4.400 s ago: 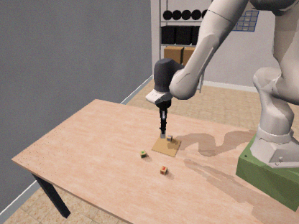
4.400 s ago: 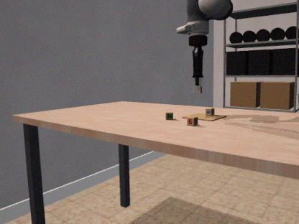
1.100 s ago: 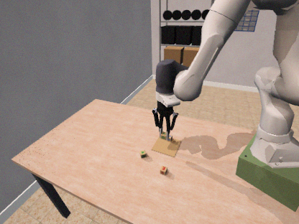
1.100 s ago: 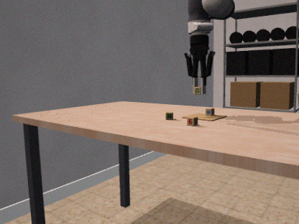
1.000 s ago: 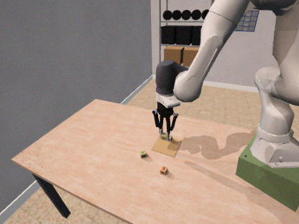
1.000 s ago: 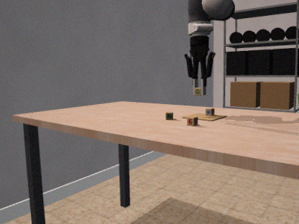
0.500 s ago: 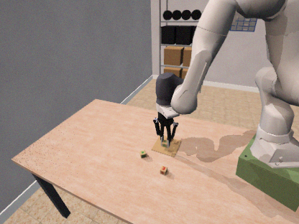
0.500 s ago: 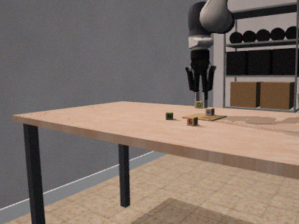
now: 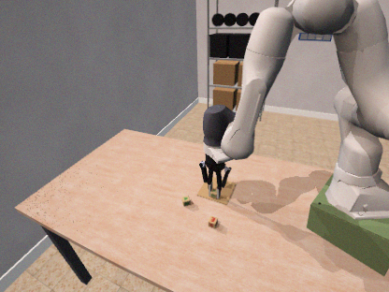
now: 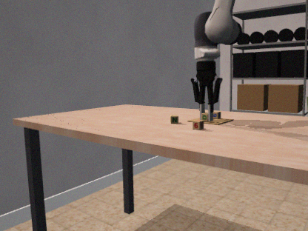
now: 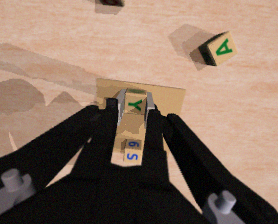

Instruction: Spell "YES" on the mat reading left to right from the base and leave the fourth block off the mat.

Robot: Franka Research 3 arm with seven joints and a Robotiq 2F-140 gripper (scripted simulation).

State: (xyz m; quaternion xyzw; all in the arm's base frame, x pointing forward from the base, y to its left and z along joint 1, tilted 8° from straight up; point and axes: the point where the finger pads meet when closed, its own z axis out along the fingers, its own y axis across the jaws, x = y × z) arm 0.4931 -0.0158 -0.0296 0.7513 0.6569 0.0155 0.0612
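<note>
Now: the Y block 20 mm below my hand. The rest, counted from my hand: green N block (110 mm ahead, 70 mm to the left, 30 mm below); then S block (90 mm to the right, 20 mm below, 10 mm behind); then tan mat (50 mm to the right, 40 mm below).
</note>
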